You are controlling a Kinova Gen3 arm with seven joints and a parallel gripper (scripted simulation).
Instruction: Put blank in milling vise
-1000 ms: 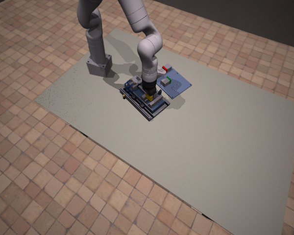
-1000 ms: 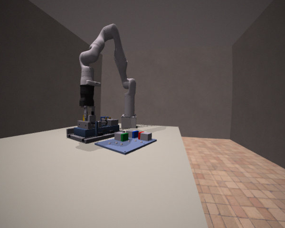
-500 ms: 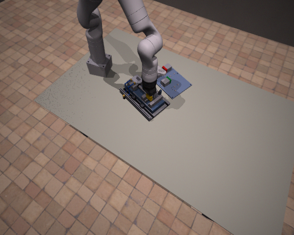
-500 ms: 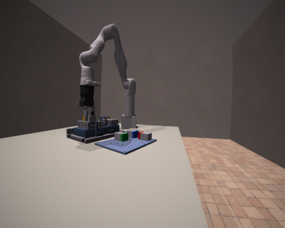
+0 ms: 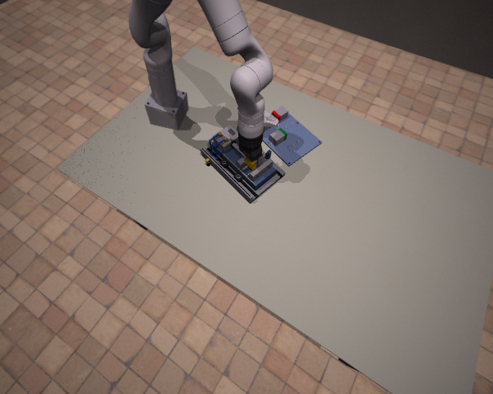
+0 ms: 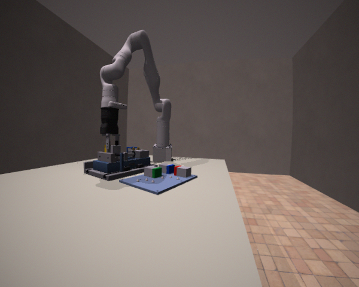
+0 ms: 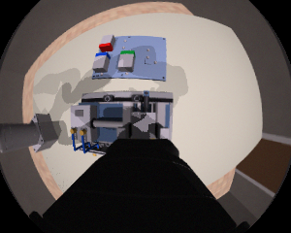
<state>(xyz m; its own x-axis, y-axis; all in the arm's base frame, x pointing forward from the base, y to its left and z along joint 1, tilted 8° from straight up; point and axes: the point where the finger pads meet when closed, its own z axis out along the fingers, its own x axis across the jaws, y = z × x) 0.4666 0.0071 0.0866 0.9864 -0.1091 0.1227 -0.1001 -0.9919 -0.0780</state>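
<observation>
My hand is 2 cm above the yellow-ended blank. The rest, counted from my hand: green-ended blank (3 cm behind, 19 cm to the left, 10 cm below); then fixed jaw (3 cm ahead, 5 cm below); then milling vise (7 cm behind, 1 cm to the left, 9 cm below).
</observation>
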